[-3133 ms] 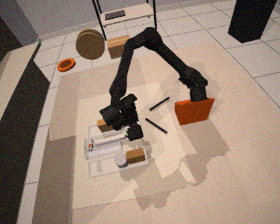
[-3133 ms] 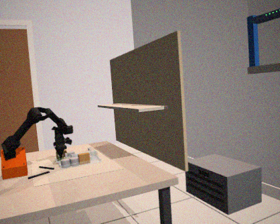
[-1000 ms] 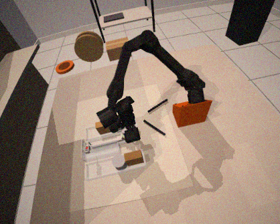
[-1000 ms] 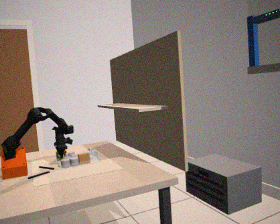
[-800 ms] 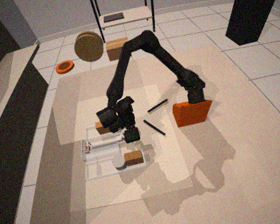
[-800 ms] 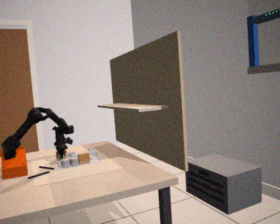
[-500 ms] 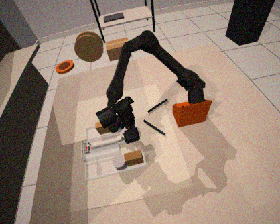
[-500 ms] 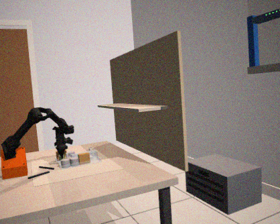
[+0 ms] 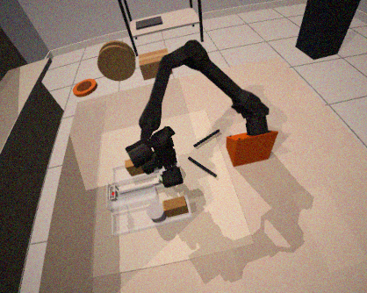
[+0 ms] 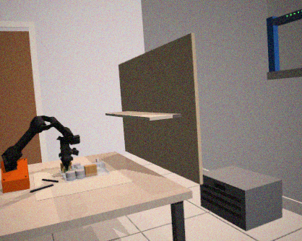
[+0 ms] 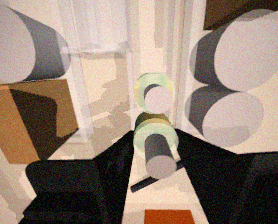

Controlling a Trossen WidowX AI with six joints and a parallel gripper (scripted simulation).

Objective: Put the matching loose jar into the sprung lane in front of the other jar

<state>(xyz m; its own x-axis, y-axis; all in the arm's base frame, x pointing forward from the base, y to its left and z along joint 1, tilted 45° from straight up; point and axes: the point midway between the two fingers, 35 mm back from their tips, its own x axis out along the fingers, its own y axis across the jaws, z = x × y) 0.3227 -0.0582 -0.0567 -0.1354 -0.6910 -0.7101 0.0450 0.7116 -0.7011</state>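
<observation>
My gripper tip is now 140 mm short of the clear rack, 40 mm above it and 20 mm to the right of it. From my gripper tip the other things lie so: red mark 230 mm ahead, 20 mm to the left, 20 mm above; pale plate 150 mm ahead, 20 mm to the left.
</observation>
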